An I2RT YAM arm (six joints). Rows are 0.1 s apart.
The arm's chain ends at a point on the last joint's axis. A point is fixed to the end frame.
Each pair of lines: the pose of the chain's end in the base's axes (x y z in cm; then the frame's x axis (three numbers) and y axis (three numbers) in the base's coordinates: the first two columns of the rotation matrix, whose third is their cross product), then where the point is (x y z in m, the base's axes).
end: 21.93 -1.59 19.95 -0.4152 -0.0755 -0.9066 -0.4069 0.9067 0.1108
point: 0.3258 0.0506 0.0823
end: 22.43 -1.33 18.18 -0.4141 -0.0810 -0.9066 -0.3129 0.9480 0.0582
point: 0.3379 0.0357 0.0627
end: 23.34 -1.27 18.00 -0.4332 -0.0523 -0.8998 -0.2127 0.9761 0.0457
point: 0.3498 0.0224 0.0586
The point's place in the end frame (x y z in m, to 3 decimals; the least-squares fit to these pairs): 0.057 0.004 0.162
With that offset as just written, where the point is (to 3 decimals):
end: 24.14 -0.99 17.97 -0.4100 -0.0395 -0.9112 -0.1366 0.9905 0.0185
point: 0.364 0.013 0.061
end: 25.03 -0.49 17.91 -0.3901 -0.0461 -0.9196 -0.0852 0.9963 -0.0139
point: 0.376 0.008 0.063
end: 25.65 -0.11 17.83 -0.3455 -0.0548 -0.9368 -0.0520 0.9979 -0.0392
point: 0.388 0.005 0.068
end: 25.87 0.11 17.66 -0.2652 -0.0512 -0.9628 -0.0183 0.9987 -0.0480
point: 0.400 0.003 0.078
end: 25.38 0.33 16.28 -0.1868 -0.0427 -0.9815 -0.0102 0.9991 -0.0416
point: 0.402 0.005 0.076
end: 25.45 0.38 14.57 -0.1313 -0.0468 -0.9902 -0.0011 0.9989 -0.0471
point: 0.408 0.004 0.068
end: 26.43 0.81 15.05 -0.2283 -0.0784 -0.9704 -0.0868 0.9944 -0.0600
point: 0.408 0.019 0.057
